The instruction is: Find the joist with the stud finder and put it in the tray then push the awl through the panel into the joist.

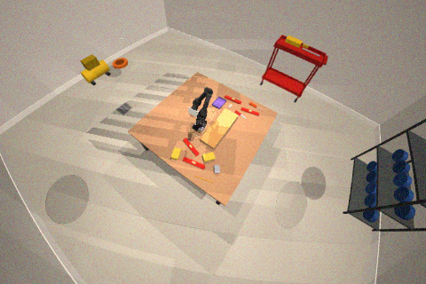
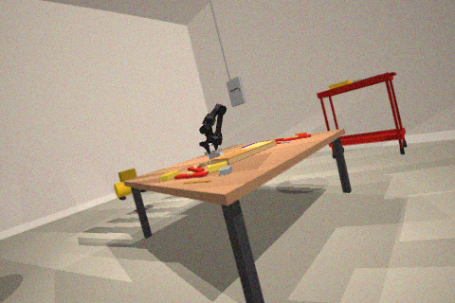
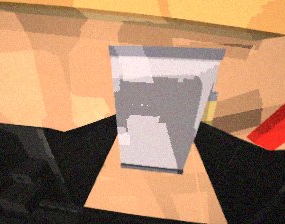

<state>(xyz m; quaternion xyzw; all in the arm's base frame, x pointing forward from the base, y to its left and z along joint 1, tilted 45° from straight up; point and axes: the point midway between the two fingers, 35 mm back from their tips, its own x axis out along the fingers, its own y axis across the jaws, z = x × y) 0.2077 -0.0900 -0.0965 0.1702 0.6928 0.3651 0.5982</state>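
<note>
Now: gripper tip 8 cm to the left of the awl, 6 cm above it and 2 cm short of it. Round my gripper tip: grey stud finder 3 cm below, 2 cm ahead; small grey block 44 cm ahead, 21 cm to the right, 5 cm below; purple flat tray 47 cm to the left, 9 cm behind, 5 cm below.
</note>
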